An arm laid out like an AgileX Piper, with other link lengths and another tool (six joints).
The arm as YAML. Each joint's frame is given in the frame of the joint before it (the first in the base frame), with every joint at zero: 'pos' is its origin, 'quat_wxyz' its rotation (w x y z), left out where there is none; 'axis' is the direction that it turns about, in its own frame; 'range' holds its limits. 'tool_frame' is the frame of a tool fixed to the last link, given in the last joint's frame.
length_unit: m
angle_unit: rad
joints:
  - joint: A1
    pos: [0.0, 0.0, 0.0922]
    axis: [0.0, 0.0, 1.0]
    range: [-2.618, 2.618]
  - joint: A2
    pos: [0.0, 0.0, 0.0]
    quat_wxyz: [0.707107, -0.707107, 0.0, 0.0]
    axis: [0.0, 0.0, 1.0]
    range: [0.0, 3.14]
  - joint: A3
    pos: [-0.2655, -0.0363, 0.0]
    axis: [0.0, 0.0, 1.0]
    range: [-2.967, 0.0]
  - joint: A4
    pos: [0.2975, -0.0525, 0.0]
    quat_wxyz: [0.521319, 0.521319, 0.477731, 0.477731]
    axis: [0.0, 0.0, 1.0]
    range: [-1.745, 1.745]
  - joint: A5
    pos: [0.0, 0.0, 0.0]
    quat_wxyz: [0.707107, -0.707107, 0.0, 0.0]
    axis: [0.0, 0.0, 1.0]
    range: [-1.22, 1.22]
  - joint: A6
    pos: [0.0, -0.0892, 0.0]
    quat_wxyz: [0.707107, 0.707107, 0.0, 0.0]
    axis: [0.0, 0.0, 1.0]
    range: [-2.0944, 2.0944]
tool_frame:
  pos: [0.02, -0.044, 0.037]
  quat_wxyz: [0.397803, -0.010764, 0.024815, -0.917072]
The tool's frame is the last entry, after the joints.
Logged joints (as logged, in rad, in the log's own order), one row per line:
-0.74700, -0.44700, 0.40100, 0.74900, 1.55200, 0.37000
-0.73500, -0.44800, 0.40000, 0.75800, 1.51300, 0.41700
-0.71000, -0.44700, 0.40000, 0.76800, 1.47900, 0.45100
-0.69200, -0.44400, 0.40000, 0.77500, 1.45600, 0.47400
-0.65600, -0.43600, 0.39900, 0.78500, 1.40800, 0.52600
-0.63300, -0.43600, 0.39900, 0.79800, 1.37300, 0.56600
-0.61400, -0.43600, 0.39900, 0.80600, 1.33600, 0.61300
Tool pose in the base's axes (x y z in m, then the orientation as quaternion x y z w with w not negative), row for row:
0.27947, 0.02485, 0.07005, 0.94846, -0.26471, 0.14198, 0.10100
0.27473, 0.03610, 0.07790, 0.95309, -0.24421, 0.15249, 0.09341
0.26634, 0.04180, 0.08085, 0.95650, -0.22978, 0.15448, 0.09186
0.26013, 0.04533, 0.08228, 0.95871, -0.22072, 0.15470, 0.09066
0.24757, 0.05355, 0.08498, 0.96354, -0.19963, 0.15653, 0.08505
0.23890, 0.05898, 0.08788, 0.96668, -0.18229, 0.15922, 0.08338
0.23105, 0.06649, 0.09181, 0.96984, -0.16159, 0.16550, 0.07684
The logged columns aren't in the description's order. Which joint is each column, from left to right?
Columns, left to right: A3, A4, A6, A5, A2, A1.
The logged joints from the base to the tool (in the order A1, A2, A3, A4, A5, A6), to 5 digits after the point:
0.37000, 1.55200, -0.74700, -0.44700, 0.74900, 0.40100
0.41700, 1.51300, -0.73500, -0.44800, 0.75800, 0.40000
0.45100, 1.47900, -0.71000, -0.44700, 0.76800, 0.40000
0.47400, 1.45600, -0.69200, -0.44400, 0.77500, 0.40000
0.52600, 1.40800, -0.65600, -0.43600, 0.78500, 0.39900
0.56600, 1.37300, -0.63300, -0.43600, 0.79800, 0.39900
0.61300, 1.33600, -0.61400, -0.43600, 0.80600, 0.39900

